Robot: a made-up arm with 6 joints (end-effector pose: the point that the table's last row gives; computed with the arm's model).
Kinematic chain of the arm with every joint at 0, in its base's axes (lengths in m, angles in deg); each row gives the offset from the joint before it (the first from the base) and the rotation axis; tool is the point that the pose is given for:
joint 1: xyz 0 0 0.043 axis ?
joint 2: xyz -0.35 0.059 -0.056 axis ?
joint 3: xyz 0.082 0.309 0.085 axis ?
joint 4: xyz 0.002 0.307 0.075 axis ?
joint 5: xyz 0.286 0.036 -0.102 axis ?
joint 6: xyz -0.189 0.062 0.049 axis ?
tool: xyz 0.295 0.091 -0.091
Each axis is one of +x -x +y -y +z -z.
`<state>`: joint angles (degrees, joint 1 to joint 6).
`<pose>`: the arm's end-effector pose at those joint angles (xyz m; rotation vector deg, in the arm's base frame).
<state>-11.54 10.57 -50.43 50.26 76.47 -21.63</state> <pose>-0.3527 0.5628 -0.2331 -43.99 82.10 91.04</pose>
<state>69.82 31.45 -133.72 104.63 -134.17 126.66</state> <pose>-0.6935 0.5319 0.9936 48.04 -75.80 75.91</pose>
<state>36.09 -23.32 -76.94 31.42 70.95 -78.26</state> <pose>-0.2755 0.3846 0.1451 -18.26 -137.26 -88.56</pose>
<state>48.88 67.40 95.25 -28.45 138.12 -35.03</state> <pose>-0.3995 0.5889 0.8569 -32.61 -114.43 99.50</pose>
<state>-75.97 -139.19 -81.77 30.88 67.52 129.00</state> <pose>-0.1273 -0.6734 -0.2518 -78.46 116.34 93.13</pose>
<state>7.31 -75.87 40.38 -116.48 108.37 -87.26</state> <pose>0.7461 0.0652 0.1208 -52.14 -30.00 22.50</pose>
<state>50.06 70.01 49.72 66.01 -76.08 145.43</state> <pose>-0.6007 0.8573 0.9621 -50.20 -161.37 -26.61</pose>
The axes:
joint 1: +y
joint 2: +z
joint 3: -y
joint 4: -x
joint 5: +z
joint 6: -y

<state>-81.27 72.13 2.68 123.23 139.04 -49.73</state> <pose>-0.4955 0.4714 -0.5280 -129.04 86.27 -85.24</pose>
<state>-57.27 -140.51 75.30 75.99 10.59 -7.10</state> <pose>-0.4332 -0.5306 -0.0276 -19.12 60.18 -158.75</pose>
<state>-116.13 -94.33 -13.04 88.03 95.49 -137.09</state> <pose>-0.4523 -0.3444 -0.1406 -20.49 107.14 8.23</pose>
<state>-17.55 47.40 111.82 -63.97 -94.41 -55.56</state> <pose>-1.2266 0.6399 0.1095 65.41 33.33 84.24</pose>
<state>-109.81 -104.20 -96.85 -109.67 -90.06 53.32</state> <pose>0.3422 -0.1010 0.3022 103.08 108.60 1.96</pose>
